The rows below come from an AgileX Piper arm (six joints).
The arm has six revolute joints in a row. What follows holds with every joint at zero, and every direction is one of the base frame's.
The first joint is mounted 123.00 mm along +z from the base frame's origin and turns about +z.
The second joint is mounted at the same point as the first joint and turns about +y.
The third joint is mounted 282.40 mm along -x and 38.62 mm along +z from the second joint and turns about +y.
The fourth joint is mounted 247.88 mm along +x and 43.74 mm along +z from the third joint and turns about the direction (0.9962, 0, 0.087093).
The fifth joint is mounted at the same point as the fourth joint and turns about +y.
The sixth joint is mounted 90.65 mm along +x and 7.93 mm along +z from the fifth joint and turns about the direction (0.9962, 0, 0.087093).
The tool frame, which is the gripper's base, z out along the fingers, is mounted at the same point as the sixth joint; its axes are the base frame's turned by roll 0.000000, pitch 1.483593 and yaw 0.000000 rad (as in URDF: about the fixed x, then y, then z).
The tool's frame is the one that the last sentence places.
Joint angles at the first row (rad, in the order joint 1, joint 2, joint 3, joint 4, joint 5, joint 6):
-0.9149 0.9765 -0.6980 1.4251 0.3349 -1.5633
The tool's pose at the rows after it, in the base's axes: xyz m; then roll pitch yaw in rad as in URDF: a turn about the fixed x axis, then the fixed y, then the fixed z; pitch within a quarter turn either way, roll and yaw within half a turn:
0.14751, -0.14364, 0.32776, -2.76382, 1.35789, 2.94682
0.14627, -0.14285, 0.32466, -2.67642, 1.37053, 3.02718
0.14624, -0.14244, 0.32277, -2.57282, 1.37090, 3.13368
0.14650, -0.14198, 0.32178, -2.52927, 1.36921, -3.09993
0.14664, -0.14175, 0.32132, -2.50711, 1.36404, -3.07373
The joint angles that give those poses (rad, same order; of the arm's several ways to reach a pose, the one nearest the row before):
-0.9148 0.9601 -0.6625 1.5751 0.3276 -1.7230
-0.9147 0.9548 -0.6407 1.6852 0.3237 -1.8425
-0.9146 0.9546 -0.6293 1.7497 0.3294 -1.9253
-0.9146 0.9551 -0.6242 1.7714 0.3366 -1.9567
-0.9148 0.9554 -0.6231 1.7683 0.3399 -1.9616

